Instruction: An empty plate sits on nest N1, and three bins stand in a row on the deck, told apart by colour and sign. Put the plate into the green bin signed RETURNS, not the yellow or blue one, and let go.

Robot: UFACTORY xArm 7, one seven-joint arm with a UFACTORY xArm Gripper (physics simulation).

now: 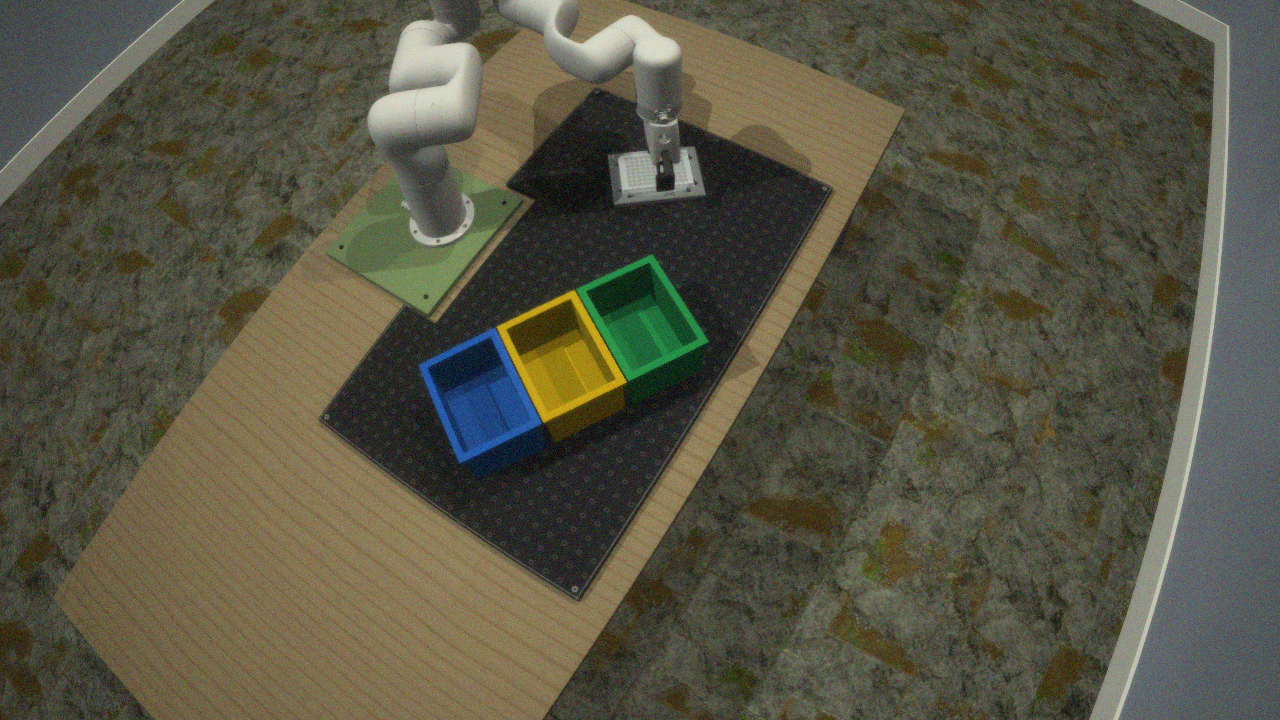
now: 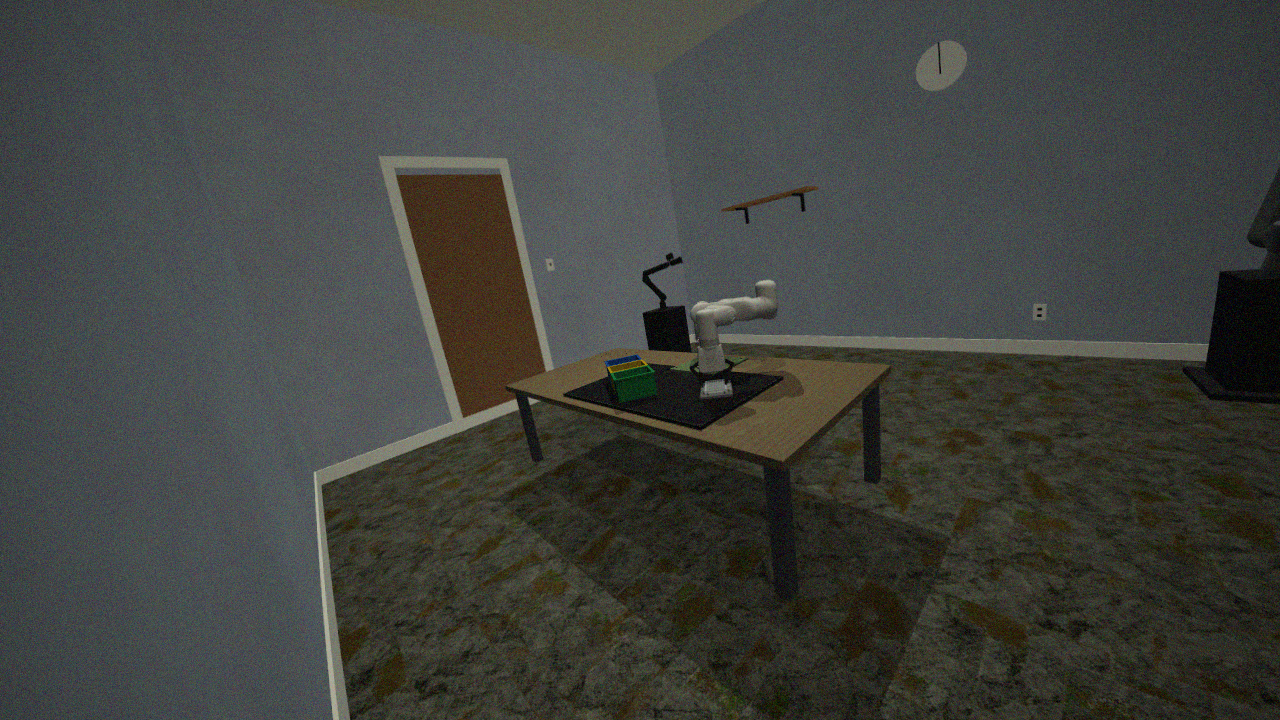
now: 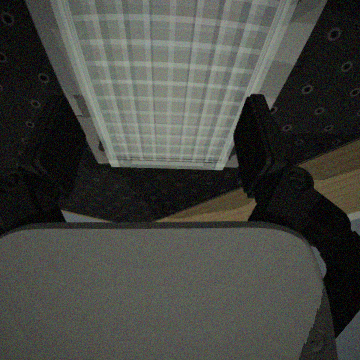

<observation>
I see my gripper (image 1: 660,170), a white gridded plate (image 1: 638,174) and a grey nest (image 1: 619,200).
The white gridded plate shows as well in image 3 (image 3: 164,91).
</observation>
